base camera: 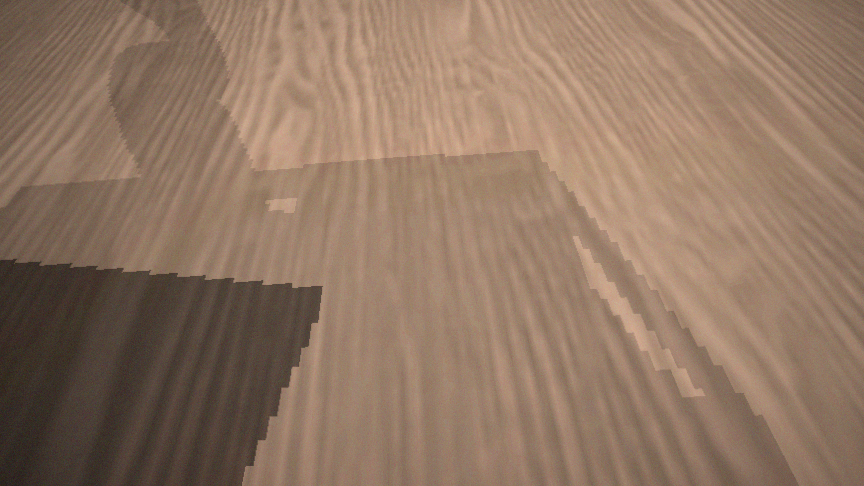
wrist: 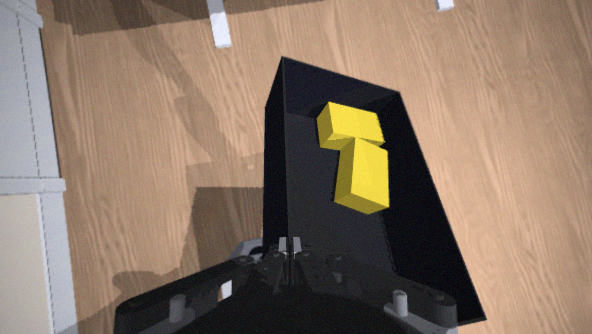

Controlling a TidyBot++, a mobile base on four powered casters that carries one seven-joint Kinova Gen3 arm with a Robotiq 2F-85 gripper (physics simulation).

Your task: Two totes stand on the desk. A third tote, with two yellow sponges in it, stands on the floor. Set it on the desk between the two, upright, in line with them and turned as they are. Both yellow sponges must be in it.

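Observation:
A black tote (wrist: 276, 165) shows in the middle of the wrist view, open side toward the camera. It hangs above the wooden floor, its long side running away from my gripper. My gripper (wrist: 289, 249) is shut on the thin wall of its left long side, near the bottom of the view; the grasped edge is partly hidden by the fingers. Two yellow sponges lie in the tote: one sponge (wrist: 354, 122) lies crosswise near the far end wall, and the other sponge (wrist: 371, 172) lies lengthwise, close against it. The desk and its two totes cannot be made out.
A pale wall or cabinet edge (wrist: 49, 185) runs down the left of the wrist view. Two white bars, one (wrist: 220, 30) at the top centre and one (wrist: 444, 4) at the top right, reach in beyond the tote. The base camera shows wooden floor (base camera: 694, 151) with shadows.

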